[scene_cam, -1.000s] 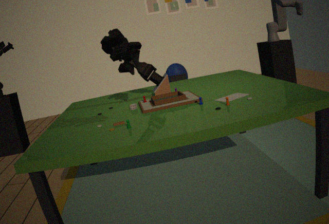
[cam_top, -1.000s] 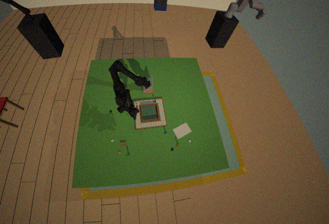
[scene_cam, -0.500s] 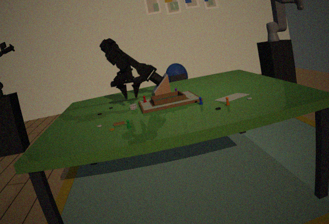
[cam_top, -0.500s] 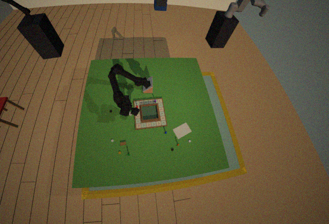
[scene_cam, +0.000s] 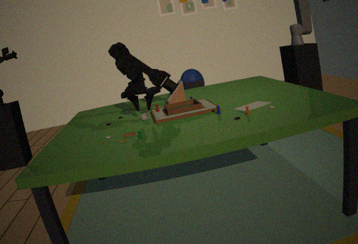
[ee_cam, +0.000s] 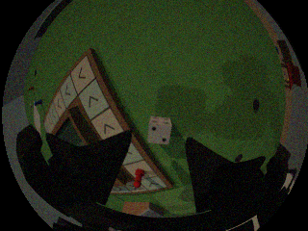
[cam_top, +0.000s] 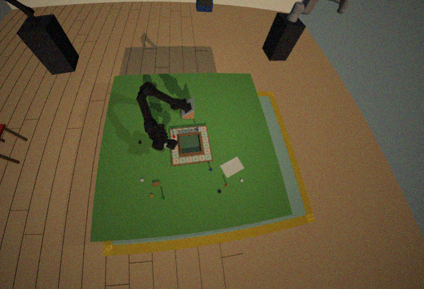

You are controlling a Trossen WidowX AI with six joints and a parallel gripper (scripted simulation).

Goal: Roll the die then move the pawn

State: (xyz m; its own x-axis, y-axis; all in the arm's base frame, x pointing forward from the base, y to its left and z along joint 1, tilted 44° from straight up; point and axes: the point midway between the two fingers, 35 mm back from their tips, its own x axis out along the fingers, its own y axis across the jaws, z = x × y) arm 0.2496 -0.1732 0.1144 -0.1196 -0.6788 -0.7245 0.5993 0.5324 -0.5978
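My gripper tip is now 30 mm above the white die. The rest, counted from my gripper tip: purple pawn: 90 mm behind, 250 mm to the left, 10 mm below; then red pawn: 60 mm behind, 70 mm to the left, 10 mm below; then green tray: 20 mm ahead, 180 mm to the left, 30 mm below.
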